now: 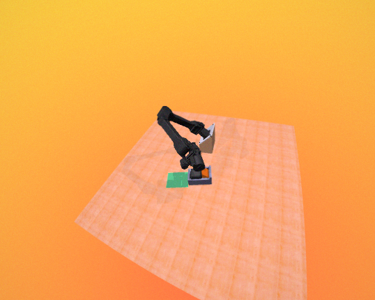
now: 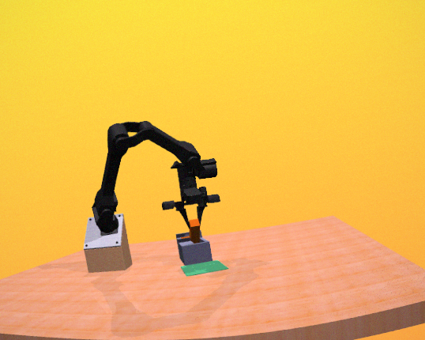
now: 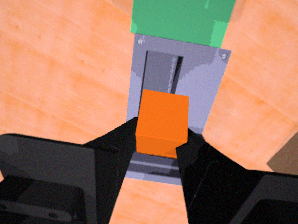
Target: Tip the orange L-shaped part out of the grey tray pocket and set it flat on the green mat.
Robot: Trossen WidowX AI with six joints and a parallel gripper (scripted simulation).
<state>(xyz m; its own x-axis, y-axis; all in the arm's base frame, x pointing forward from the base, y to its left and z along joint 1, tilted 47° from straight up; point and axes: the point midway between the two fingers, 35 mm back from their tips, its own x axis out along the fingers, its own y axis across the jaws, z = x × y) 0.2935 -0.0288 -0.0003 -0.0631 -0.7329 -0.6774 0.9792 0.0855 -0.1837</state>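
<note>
The green mat is 10 mm ahead of my gripper tip, 140 mm to the right of it and 120 mm below it. The rest, counted from my gripper tip: orange L-shaped part: 20 mm behind, 30 mm to the left, 30 mm below.
</note>
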